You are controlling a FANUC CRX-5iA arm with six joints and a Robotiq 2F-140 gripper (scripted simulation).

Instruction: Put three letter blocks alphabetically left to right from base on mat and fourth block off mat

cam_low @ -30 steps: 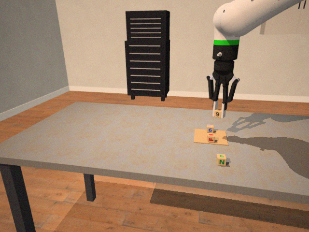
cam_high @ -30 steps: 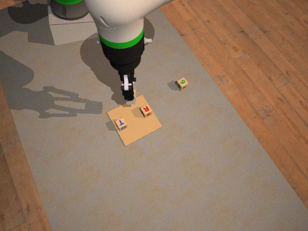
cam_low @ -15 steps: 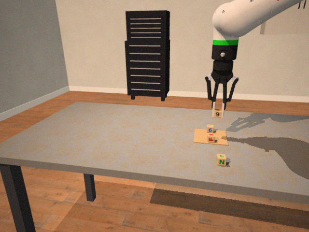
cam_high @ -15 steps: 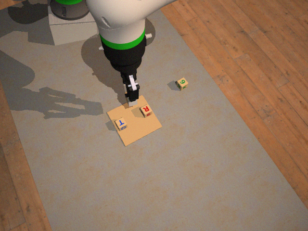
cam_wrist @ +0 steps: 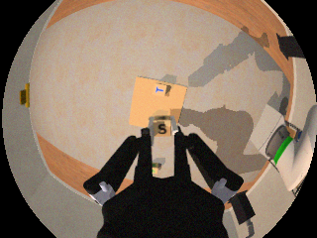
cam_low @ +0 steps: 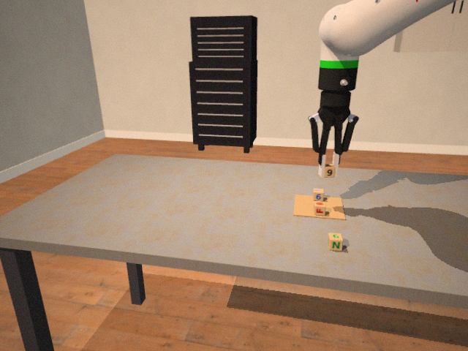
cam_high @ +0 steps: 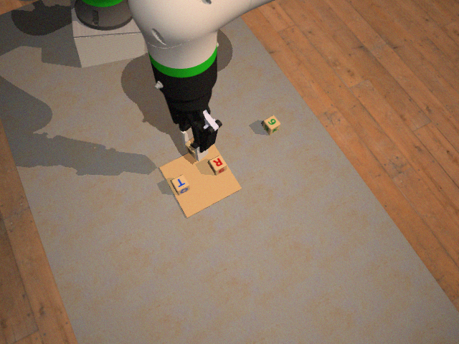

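Now: the tan mat 140 mm below my hand, 20 mm ahead of it and 10 mm to the right of it. Also, from my hand: S block: 20 mm below; then green-marked block: 210 mm to the left, 120 mm below.
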